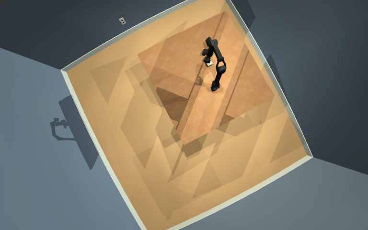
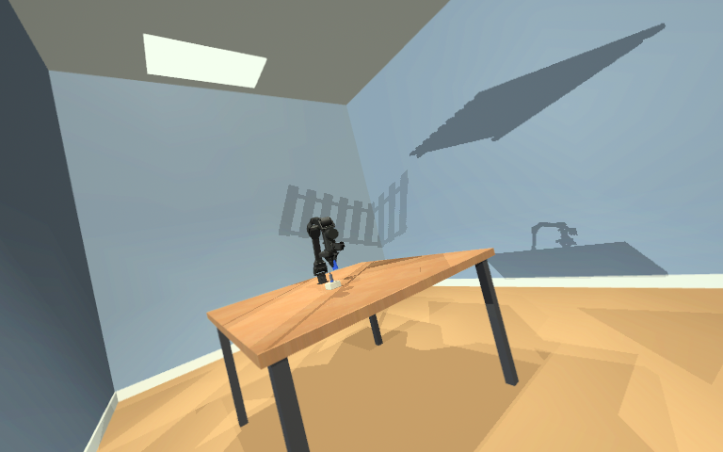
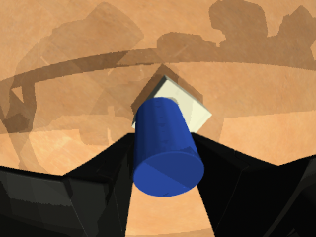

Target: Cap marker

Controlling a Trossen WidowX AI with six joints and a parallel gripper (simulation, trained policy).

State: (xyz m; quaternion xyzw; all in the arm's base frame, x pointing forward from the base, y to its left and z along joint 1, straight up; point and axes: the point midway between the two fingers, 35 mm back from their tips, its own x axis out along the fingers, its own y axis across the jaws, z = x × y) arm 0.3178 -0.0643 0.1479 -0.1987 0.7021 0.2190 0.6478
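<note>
Right now my gripper tip is 1 cm past the white holder block, 3 cm to the left of it and 10 cm above it. Round my gripper tip: blue cap 1 cm above.
</note>
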